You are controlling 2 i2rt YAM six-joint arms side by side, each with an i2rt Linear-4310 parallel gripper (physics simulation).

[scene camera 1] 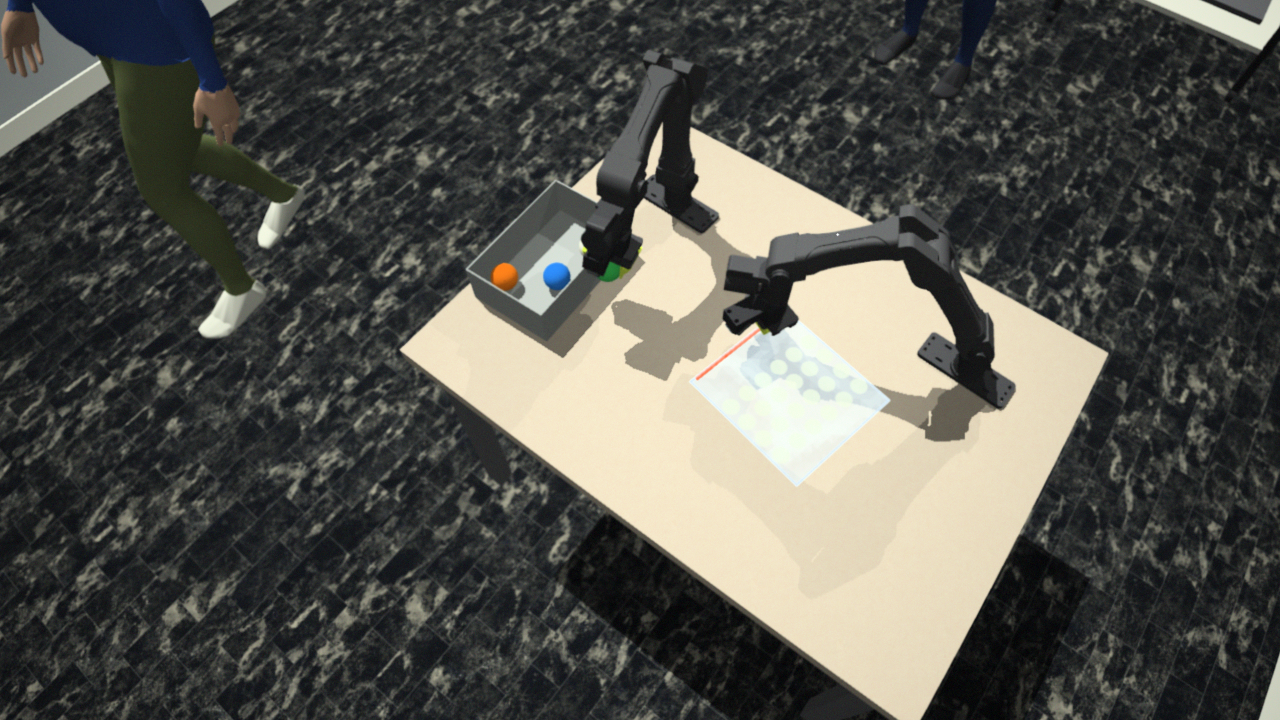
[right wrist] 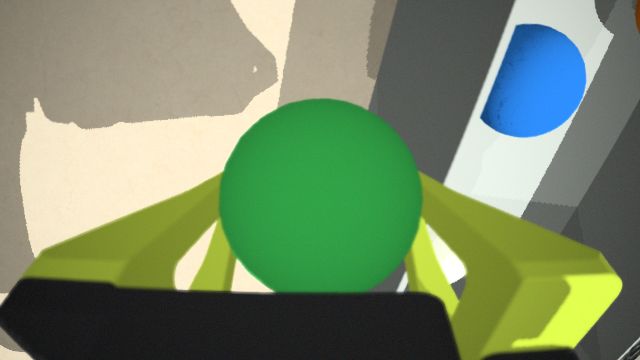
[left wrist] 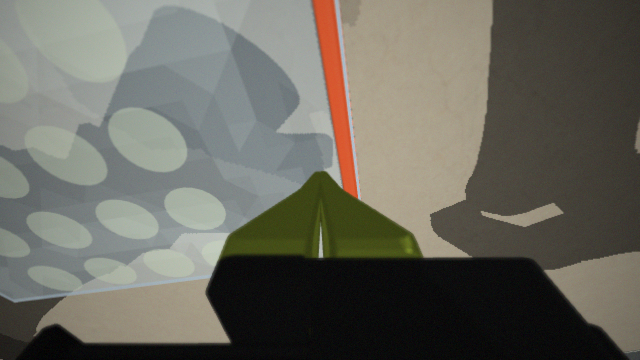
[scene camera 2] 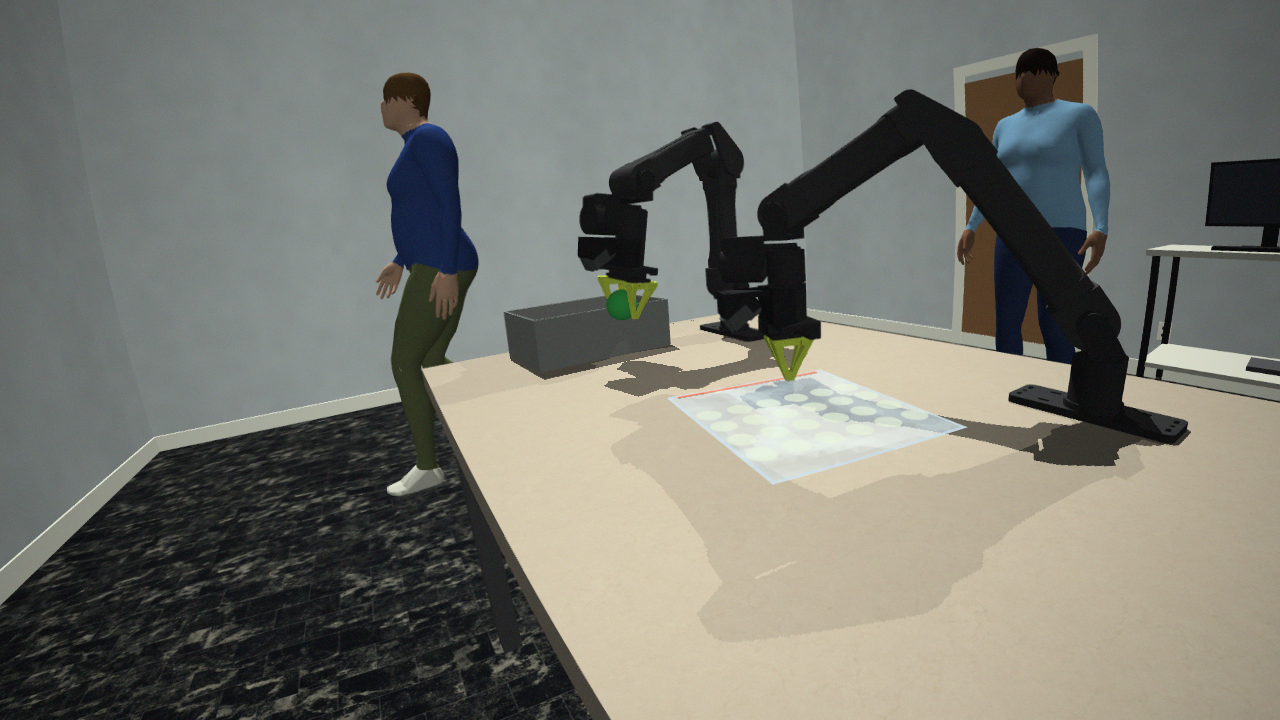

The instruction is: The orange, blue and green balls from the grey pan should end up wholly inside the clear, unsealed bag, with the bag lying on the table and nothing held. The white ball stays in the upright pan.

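The orange ball (scene camera 1: 504,276) and blue ball (scene camera 1: 556,275) (right wrist: 540,80) lie in the upright grey pan (scene camera 1: 510,308) (scene camera 2: 581,335) (right wrist: 430,65). A white patch, likely the white ball (right wrist: 448,261), shows in the pan behind a right finger. My right gripper (scene camera 1: 613,265) (scene camera 2: 628,309) (right wrist: 320,179) is shut on the green ball (scene camera 1: 609,274) (scene camera 2: 617,305) (right wrist: 321,165), held beside the pan's wall, above the table. The clear bag (scene camera 1: 796,447) (scene camera 2: 778,465) (left wrist: 280,65) lies flat. My left gripper (scene camera 1: 765,331) (scene camera 2: 790,377) (left wrist: 320,181) is shut and empty, its tips low at the bag's corner near the red-orange strip; contact is unclear.
The red-orange strip (scene camera 1: 729,354) (scene camera 2: 742,387) (left wrist: 331,70) runs along the bag's edge facing the pan. The table (scene camera 1: 572,411) (scene camera 2: 554,501) carries both arm bases on its far side. People stand beyond the table.
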